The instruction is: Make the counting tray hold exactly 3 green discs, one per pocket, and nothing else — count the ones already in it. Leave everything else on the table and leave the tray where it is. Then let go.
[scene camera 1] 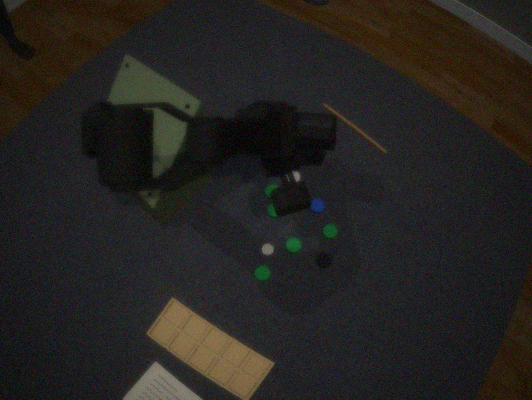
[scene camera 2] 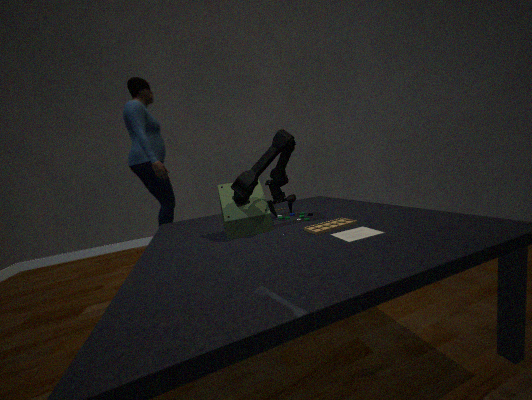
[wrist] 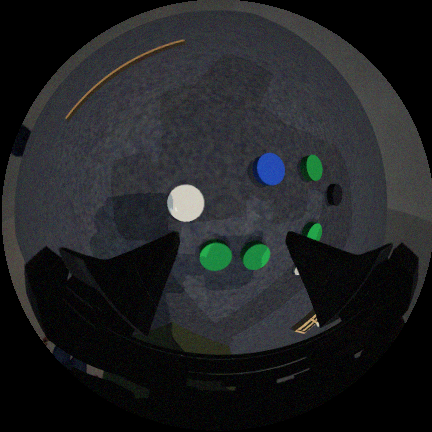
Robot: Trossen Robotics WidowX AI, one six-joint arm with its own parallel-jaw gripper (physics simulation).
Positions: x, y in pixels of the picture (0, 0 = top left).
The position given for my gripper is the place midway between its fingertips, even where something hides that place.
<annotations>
My gripper (scene camera 1: 285, 193) is open, with nothing in its grasp. Also in view: a blue disc (wrist: 268, 169). A tan counting tray (scene camera 1: 224, 360) sits on the table.
</annotations>
